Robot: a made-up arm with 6 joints. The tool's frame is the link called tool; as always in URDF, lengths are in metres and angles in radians. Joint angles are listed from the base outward.
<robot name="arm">
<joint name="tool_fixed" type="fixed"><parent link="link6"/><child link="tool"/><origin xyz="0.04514 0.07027 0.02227" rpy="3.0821 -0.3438 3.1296"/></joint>
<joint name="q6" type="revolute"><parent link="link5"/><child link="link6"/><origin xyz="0.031 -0.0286 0.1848" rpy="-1.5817 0.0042 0.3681"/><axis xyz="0 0 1"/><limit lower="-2.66" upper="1.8"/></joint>
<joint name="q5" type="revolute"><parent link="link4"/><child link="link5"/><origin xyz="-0.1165 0.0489 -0.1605" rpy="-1.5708 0 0"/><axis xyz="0 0 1"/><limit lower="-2.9" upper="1.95"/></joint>
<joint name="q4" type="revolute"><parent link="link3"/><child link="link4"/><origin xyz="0.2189 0.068 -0.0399" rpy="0 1.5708 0"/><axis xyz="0 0 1"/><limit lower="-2.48" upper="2.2"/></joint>
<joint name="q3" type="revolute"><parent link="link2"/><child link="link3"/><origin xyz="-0.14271 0.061 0.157" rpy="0.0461 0.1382 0.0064"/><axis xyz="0 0 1"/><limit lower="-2.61" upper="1.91"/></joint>
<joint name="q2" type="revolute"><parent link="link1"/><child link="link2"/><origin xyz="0.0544 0.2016 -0.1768" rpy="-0.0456 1.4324 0"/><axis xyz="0 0 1"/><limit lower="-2.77" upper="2.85"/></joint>
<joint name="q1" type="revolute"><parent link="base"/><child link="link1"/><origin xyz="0.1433 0.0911 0.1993" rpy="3.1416 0 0"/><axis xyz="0 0 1"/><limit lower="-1.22" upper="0.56"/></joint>
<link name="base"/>
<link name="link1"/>
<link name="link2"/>
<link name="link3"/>
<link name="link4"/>
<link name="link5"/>
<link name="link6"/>
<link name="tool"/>
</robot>
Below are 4 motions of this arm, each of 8 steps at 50 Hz.
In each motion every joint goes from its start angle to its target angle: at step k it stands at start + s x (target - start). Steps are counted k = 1, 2, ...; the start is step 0. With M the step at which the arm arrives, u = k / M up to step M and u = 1 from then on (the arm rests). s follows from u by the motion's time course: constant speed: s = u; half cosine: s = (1 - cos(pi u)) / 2; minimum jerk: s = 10 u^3 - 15 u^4 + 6 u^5.
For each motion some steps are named. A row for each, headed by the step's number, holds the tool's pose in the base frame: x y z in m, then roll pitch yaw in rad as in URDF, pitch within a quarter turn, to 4 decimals.
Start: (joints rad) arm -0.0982 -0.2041 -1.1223 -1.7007 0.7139 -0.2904
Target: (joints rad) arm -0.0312 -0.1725 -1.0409 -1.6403 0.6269 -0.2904
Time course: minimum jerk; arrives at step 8
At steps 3, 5, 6, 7, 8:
3: 0.1360 -0.2474 0.3348 -2.9189 -1.1156 1.1888
5: 0.1271 -0.2487 0.3346 -2.7542 -1.1794 1.0174
6: 0.1237 -0.2492 0.3345 -2.6785 -1.2009 0.9391
7: 0.1220 -0.2494 0.3344 -2.6368 -1.2112 0.8961
8: 0.1216 -0.2494 0.3344 -2.6289 -1.2130 0.8880

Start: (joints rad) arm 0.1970 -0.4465 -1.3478 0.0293 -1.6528 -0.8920
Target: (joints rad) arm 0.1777 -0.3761 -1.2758 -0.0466 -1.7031 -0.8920
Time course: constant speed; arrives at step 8
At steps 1, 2, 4, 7, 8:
1: 0.3727 -0.0618 0.5028 -2.0233 0.6277 -1.9458
2: 0.3712 -0.0644 0.5066 -2.0146 0.6473 -1.9441
4: 0.3682 -0.0699 0.5141 -1.9971 0.6866 -1.9407
7: 0.3635 -0.0789 0.5246 -1.9707 0.7458 -1.9358
8: 0.3619 -0.0821 0.5280 -1.9619 0.7656 -1.9343

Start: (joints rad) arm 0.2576 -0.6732 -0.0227 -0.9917 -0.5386 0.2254
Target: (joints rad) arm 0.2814 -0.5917 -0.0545 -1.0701 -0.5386 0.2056
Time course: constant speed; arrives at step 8
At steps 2, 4, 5, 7, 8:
2: 0.0997 -0.3803 0.4838 -0.3503 -0.1157 -1.4609
4: 0.0930 -0.3781 0.4783 -0.3352 -0.1078 -1.4820
5: 0.0898 -0.3770 0.4756 -0.3278 -0.1038 -1.4925
7: 0.0833 -0.3744 0.4701 -0.3130 -0.0955 -1.5136
8: 0.0801 -0.3731 0.4673 -0.3058 -0.0913 -1.5241

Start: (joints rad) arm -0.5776 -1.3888 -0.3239 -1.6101 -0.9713 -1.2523
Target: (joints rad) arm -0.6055 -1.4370 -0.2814 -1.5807 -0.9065 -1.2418
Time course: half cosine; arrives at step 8
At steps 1, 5, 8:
1: 0.2101 -0.1633 0.5196 -1.1237 0.0026 0.2464
5: 0.2179 -0.1610 0.5271 -1.1728 -0.0010 0.2647
8: 0.2216 -0.1598 0.5307 -1.1960 -0.0027 0.2738

